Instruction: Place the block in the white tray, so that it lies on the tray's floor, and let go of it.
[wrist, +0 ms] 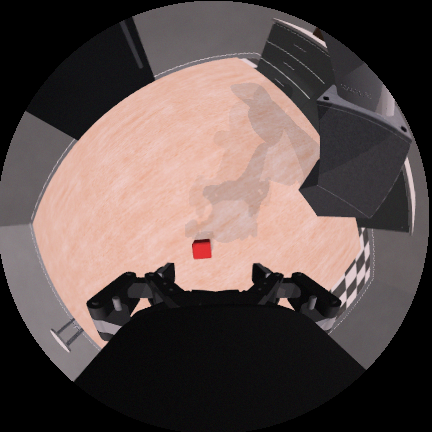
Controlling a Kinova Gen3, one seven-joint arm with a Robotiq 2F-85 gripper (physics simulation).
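Pixels of known places: gripper, fingertip midpoint: (213, 272); arm's base, link origin: (365, 100).
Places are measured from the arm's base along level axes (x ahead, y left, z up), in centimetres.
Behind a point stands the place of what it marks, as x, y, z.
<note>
The red block (202, 249) {29.7, 6.8, -19.8} sits on the light wood table top, a little left of the middle of the wrist view, beyond the fingertips. My gripper (213, 272) {28.5, 7.6, -9.8} is open, with its two black fingers wide apart and nothing between them. In the view the block lies above the gap between the fingers, nearer the left finger, and apart from both. The white tray does not show in this view; the gripper's body hides the lower part of it.
The table (125, 175) {36.8, -15.7, -23.4} bears the arm's shadow. The arm's dark base part (360, 165) {4.8, 7.3, -5.1} stands at the right. A dark drawer cabinet (290, 62) is at the upper right, and a tall black cabinet (95, 75) at the upper left. Checkered floor (352, 280) shows at the lower right.
</note>
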